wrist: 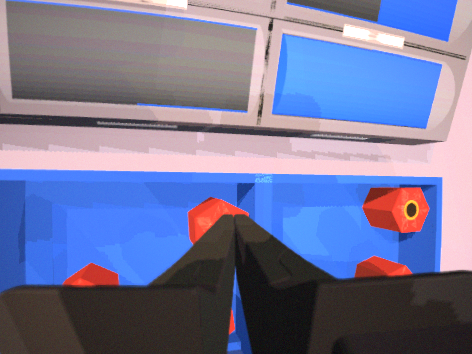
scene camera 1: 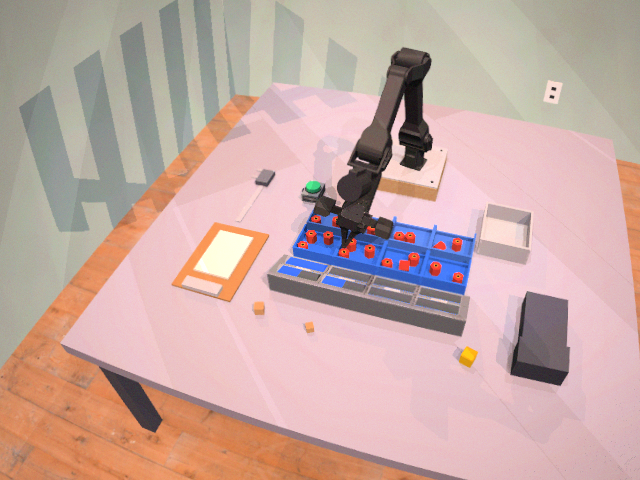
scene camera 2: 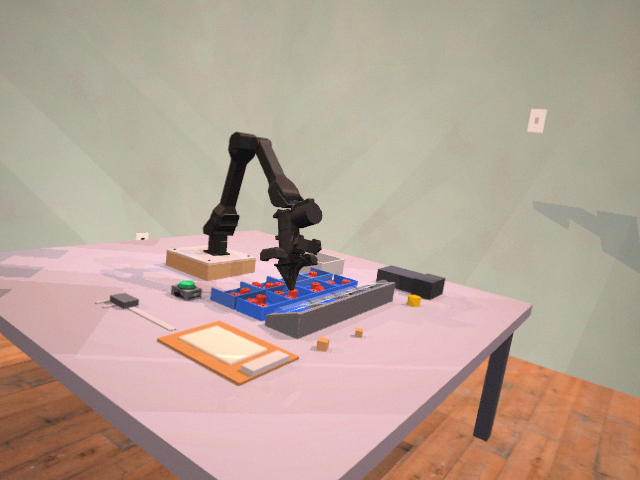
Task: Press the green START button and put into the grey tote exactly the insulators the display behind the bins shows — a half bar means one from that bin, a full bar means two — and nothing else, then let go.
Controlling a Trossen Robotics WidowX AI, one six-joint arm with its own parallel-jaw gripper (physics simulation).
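My gripper [scene camera 1: 344, 246] [scene camera 2: 291, 289] [wrist: 233, 225] is shut and empty, its fingertips low over the left part of the blue bins [scene camera 1: 413, 279] [scene camera 2: 242, 307] [wrist: 100, 175]. A red insulator [scene camera 1: 344, 253] [wrist: 212, 212] is right by the fingertips, partly hidden by them in the wrist view. Several more red insulators lie in the bins. The display [scene camera 1: 361, 305] [scene camera 2: 330, 316] [wrist: 75, 111] has a full blue bar at left in the row nearest the bins. Its other row has half bars in the two left windows; the remaining windows are dark. The green START button [scene camera 1: 312, 186] [scene camera 2: 186, 284] stands behind the bins. The grey tote [scene camera 1: 504, 251] shows a bare inside.
An orange clipboard [scene camera 1: 258, 242] [scene camera 2: 232, 374] lies left of the display. Small orange cubes [scene camera 1: 258, 308] [scene camera 1: 309, 327] and a yellow cube [scene camera 1: 468, 356] [scene camera 2: 414, 300] lie in front. A black box [scene camera 1: 542, 330] [scene camera 2: 410, 283] stands at right. A dark plug-like block [scene camera 1: 265, 177] [scene camera 2: 124, 300] lies left of the button.
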